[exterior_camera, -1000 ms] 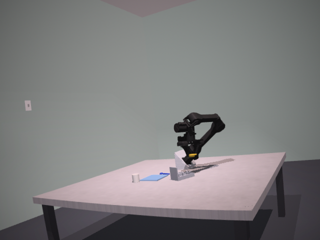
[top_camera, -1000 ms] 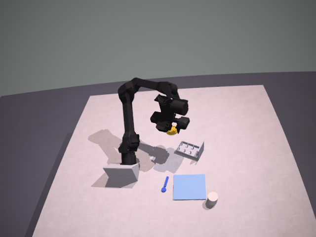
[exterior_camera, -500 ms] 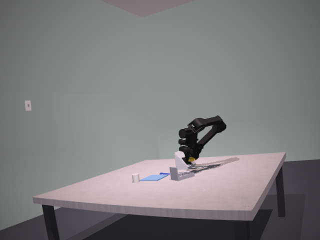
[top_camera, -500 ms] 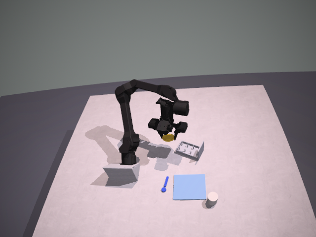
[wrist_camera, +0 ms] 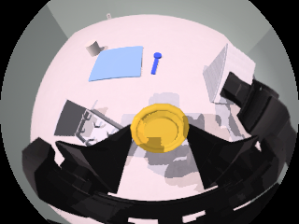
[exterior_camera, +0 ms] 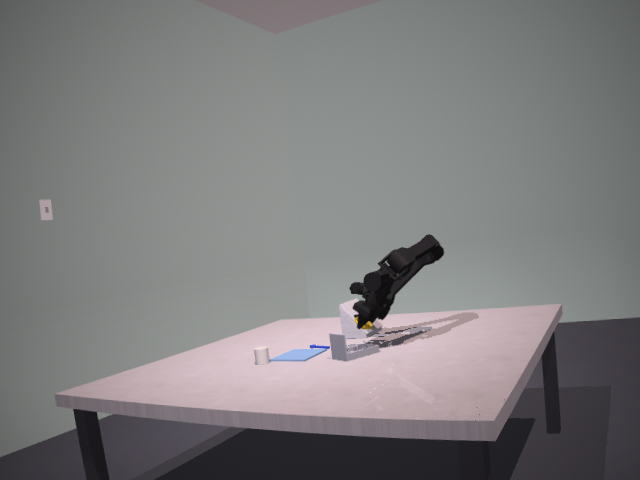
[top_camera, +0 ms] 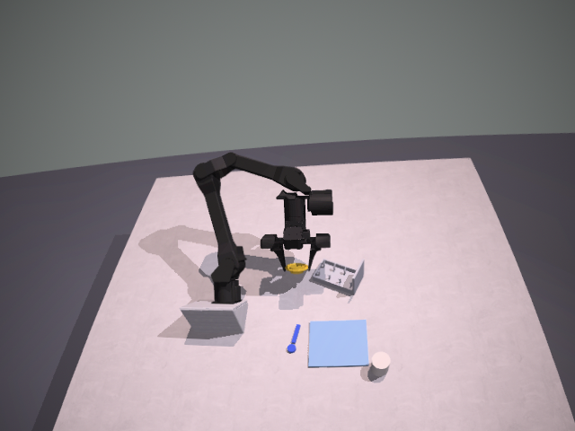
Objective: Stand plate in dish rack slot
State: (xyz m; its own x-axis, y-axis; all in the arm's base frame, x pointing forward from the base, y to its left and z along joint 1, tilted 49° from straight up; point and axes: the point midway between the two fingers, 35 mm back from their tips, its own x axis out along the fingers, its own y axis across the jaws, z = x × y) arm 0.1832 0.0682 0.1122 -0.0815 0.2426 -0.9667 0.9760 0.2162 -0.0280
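My gripper tip is 110 mm short of the grey dish rack, 30 mm to the right of it and 50 mm above it. The rest, counted from my gripper tip: blue mat (130 mm ahead, 170 mm to the right, 70 mm below); blue spoon (10 mm ahead, 180 mm to the right, 70 mm below); yellow plate (10 mm above).
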